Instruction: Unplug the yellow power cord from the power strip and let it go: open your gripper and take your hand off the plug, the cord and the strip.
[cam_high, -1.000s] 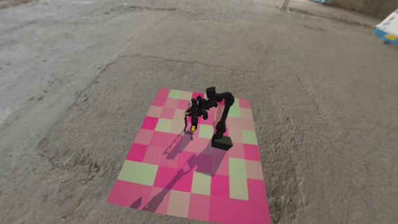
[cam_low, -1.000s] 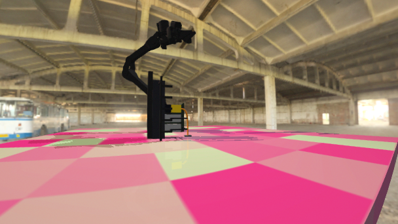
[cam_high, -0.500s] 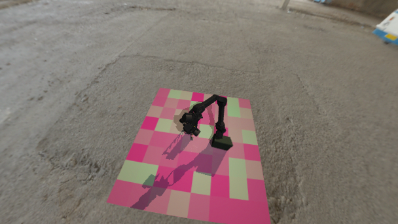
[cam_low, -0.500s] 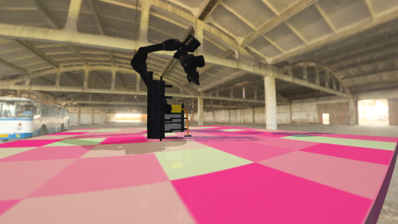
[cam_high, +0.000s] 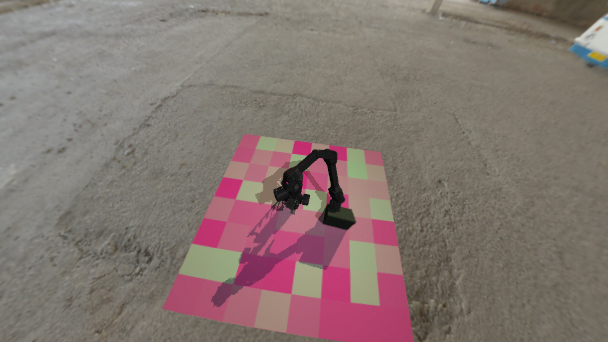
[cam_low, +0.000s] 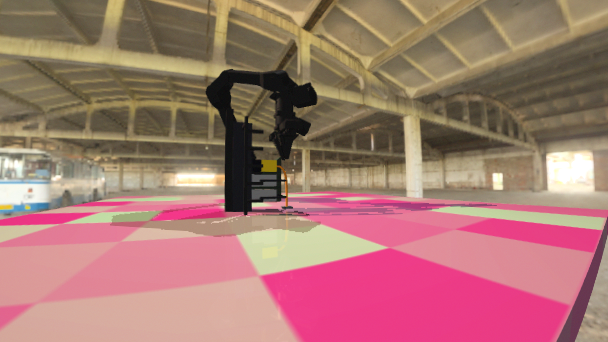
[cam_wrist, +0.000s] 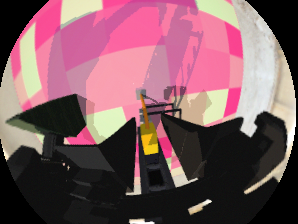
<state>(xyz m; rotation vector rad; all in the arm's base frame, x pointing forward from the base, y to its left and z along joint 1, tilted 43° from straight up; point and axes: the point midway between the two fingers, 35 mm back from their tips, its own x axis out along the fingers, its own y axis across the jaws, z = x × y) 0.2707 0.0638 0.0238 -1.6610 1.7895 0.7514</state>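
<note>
The yellow plug lies 70 mm to the right of my gripper tip and 10 mm below it.
</note>
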